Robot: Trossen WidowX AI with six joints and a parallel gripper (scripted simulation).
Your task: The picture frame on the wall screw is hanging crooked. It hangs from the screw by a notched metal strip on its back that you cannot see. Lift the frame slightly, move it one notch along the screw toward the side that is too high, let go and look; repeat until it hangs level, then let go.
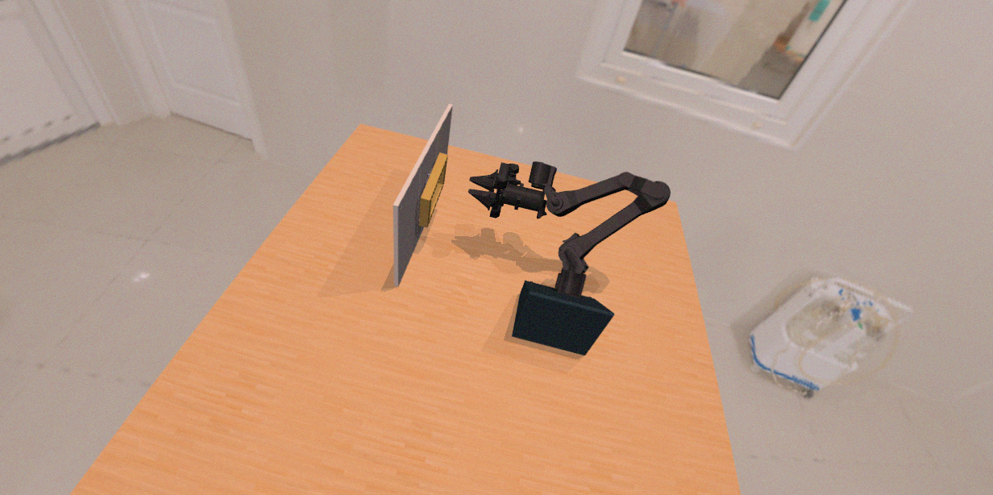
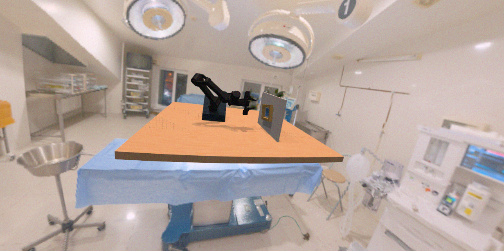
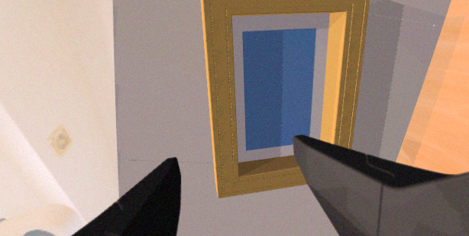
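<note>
Now: the picture frame 11 cm ahead of my gripper tip and 5 cm below it. From my gripper tip the other things lie so: grey wall panel 12 cm ahead, 1 cm to the left, 6 cm below.
</note>
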